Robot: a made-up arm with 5 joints.
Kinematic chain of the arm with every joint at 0, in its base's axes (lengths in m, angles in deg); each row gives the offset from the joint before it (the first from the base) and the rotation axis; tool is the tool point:
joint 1: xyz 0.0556 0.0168 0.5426 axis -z
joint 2: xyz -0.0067 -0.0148 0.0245 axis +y
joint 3: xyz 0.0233 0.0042 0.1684 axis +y
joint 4: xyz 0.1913 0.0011 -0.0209 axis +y
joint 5: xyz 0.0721 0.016 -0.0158 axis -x
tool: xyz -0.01 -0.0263 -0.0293
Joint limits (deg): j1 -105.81..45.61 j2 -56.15..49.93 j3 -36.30..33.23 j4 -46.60..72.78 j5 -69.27..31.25
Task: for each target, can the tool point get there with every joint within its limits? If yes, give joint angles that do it. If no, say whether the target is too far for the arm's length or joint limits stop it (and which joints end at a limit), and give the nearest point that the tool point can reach.
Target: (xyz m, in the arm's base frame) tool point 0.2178 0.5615 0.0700
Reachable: no: too far | nearest point 0.1413 0.3045 0.4355 | short by 0.453 m
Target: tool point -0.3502 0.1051 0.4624
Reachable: no: joint limits stop it (at a limit: joint 1, joint 5) | nearest point -0.0213 0.1982 0.4624 | short by 0.342 m
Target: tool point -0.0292 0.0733 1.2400
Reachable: no: too far | nearest point 0.0025 0.0522 0.9703 | short by 0.272 m
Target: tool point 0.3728 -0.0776 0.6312
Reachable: yes | joints 13.37 27.17 -29.22 17.46 -2.51
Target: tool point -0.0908 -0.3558 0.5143
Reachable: no: joint limits stop it (at a limit: joint 1, joint 5) | nearest point 0.1479 -0.1221 0.5143 | short by 0.334 m
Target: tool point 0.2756 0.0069 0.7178
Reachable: yes | joints 4.46 -2.23 -22.17 53.64 -42.98
